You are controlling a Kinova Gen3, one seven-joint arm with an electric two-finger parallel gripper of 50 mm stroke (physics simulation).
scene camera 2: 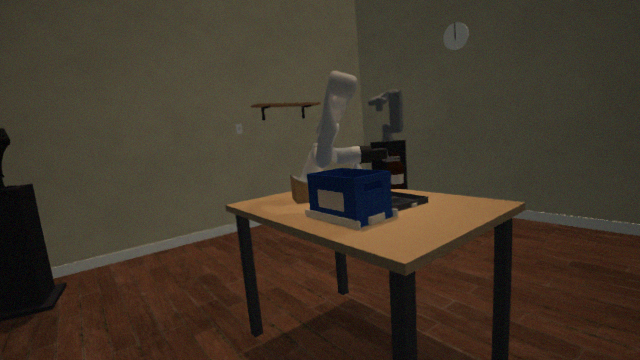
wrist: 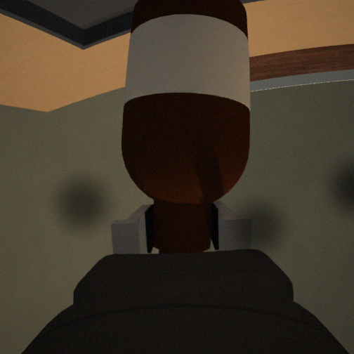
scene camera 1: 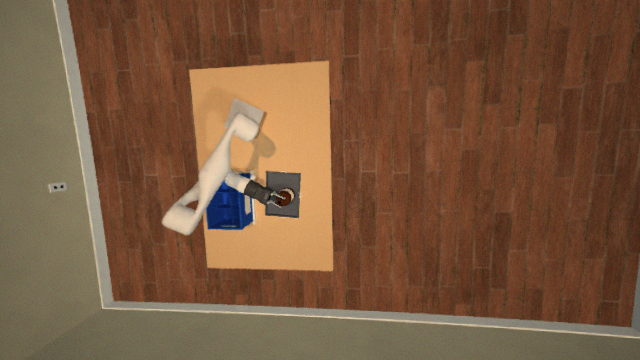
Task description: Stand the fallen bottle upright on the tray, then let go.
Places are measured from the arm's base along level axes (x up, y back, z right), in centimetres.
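Pixels of known places: gripper, fingertip midpoint: (scene camera 2: 397, 158) (scene camera 1: 283, 202).
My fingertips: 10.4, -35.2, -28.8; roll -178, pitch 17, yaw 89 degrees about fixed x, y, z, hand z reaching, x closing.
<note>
Behind a point stands the place of what it marks, as x, y, z.
The brown bottle (scene camera 1: 286, 198) @[8.7, -33.3, -29.8] (scene camera 2: 395, 166) @[7.2, -37.1, -25.6] (wrist: 186, 145) with a white label hangs close to upright, neck up, over the dark grey tray (scene camera 1: 274, 211) @[-8.4, -46.4, -20.2] (scene camera 2: 416, 201) @[-7.2, -47.6, -27.2] (wrist: 83, 39). In the second scene view its lower end looks a little above the tray, though the blue crate partly blocks the tray. My gripper (scene camera 1: 279, 198) @[10.4, -35.2, -28.8] (scene camera 2: 391, 157) @[10.4, -35.2, -28.8] (wrist: 182, 219) reaches in about level from the side and is shut on the bottle's neck, one finger on each side. The bottle's base is out of the wrist view, so contact with the tray does not show there.
A blue crate (scene camera 1: 227, 215) @[-8.2, -53.9, 7.2] (scene camera 2: 350, 192) @[3.5, -55.0, 9.5] stands on a pale base (scene camera 2: 332, 218) @[-7.0, -45.8, 12.3] right beside the tray, below my forearm. My arm's mount stands toward one end of the wooden table (scene camera 1: 300, 245) @[-9.0, -63.7, -38.1] (scene camera 2: 450, 220) @[-9.0, -71.7, -20.0]. A dark pedestal with another arm (scene camera 2: 395, 112) stands behind.
</note>
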